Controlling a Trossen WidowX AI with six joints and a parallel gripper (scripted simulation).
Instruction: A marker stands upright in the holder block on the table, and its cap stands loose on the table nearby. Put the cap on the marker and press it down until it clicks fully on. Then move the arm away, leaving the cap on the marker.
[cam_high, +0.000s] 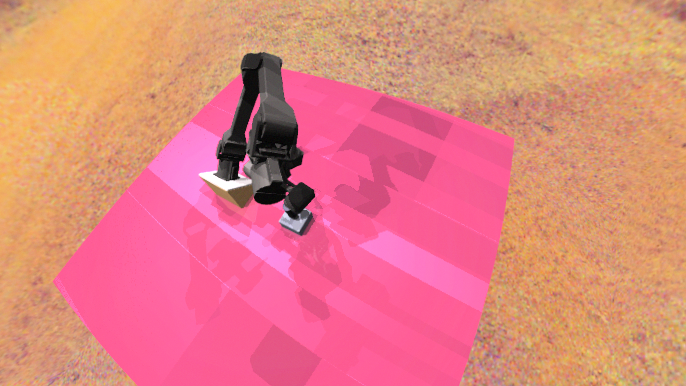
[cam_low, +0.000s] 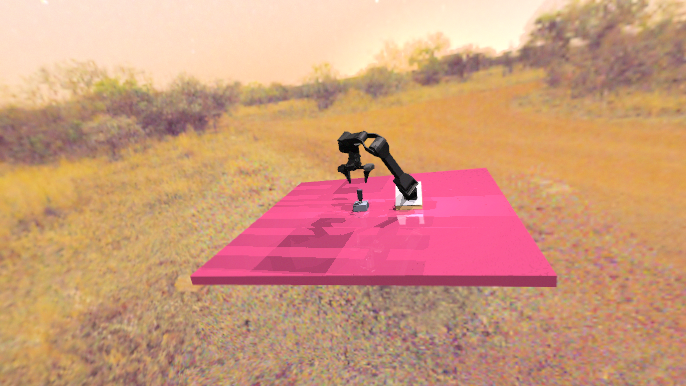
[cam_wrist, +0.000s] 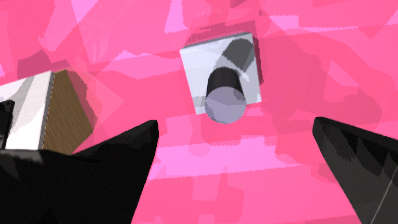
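Right now the dark marker cap is 6 cm below my gripper tip. From my gripper tip the other things lie so: holder block 13 cm below.
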